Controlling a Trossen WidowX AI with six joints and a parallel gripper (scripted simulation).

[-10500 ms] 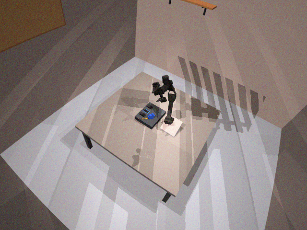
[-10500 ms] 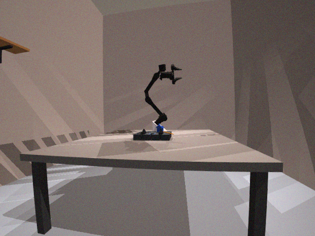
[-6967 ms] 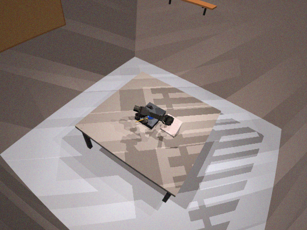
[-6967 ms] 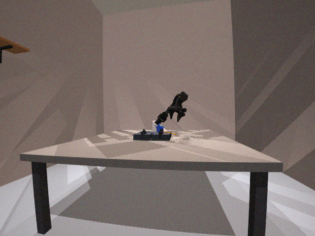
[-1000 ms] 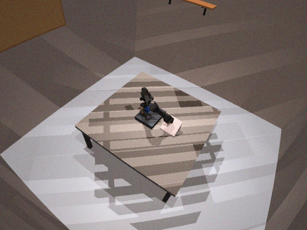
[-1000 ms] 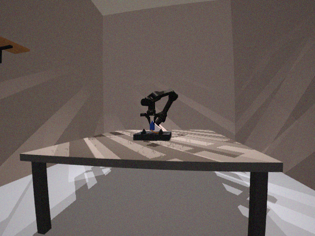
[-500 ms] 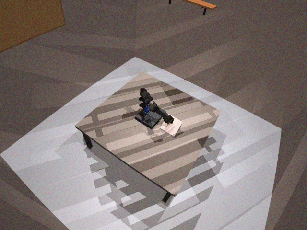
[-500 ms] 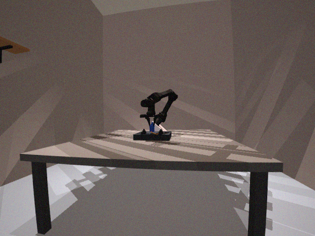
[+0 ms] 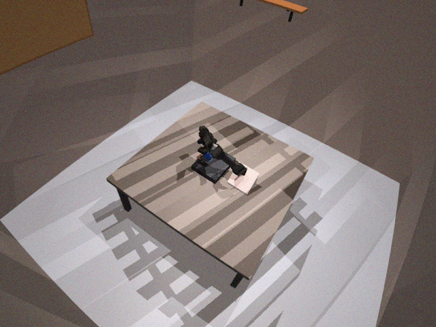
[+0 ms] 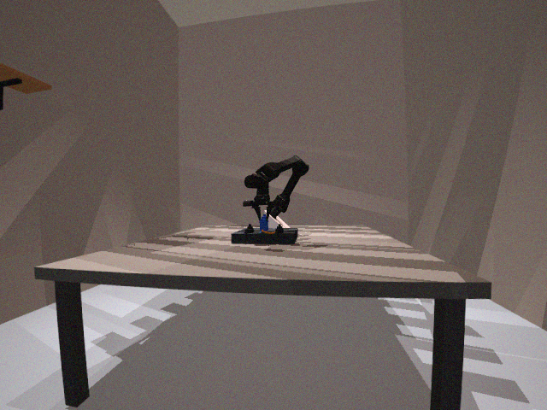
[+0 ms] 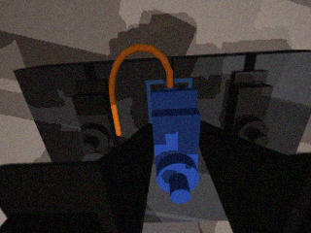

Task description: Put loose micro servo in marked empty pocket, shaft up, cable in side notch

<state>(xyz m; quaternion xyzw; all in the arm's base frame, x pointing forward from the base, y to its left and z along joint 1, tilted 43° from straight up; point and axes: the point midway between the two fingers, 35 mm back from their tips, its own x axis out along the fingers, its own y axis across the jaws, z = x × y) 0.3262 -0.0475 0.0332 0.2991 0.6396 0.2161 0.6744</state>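
Now: the dark robot deck 12 cm behind my gripper tip, 8 cm below it and 1 cm to the left of it.
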